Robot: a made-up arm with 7 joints.
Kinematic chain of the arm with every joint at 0, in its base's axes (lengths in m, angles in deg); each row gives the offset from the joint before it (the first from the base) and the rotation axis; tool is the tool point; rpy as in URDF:
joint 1: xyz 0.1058 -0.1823 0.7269 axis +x
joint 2: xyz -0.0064 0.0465 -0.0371 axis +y
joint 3: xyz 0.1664 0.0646 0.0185 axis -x
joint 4: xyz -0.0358 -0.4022 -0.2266 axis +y
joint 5: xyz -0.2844 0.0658 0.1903 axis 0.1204 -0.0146 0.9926
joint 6: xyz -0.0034 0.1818 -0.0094 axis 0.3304 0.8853 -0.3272
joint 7: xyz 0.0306 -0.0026 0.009 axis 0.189 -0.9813 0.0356
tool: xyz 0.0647 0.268 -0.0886 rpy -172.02 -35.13 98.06
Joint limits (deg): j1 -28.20..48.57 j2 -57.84..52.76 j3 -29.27..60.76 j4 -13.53..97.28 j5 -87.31..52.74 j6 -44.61..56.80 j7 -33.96..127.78
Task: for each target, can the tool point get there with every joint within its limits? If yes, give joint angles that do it. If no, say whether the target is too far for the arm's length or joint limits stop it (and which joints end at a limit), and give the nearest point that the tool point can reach.
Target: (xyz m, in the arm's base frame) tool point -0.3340 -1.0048 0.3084
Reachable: no: joint limits stop it (at a limit: joint 1, joint 2, joint 4, joint 5, joint 6) | nearest point -0.1042 -0.7039 0.3646 | short by 0.383 m
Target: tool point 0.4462 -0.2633 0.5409
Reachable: yes | joints 8.02 11.68 29.67 42.03 -74.91 -28.94 103.39
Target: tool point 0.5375 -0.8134 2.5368
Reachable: no: too far | nearest point 0.2566 -0.3533 1.4032 | short by 1.255 m
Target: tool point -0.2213 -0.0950 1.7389
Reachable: no: joint limits stop it (at a limit: joint 2, joint 5, joint 7) | nearest point -0.0432 -0.1241 1.4012 | short by 0.383 m
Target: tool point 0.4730 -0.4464 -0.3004
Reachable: no: joint limits stop it (at a limit: joint 3, joint 4, joint 5, joint 6, joint 7) | nearest point 0.3322 -0.3504 0.0730 | short by 0.410 m
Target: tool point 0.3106 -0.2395 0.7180
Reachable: yes | joints 37.32 -44.72 30.15 -2.65 -43.80 -15.33 -12.50
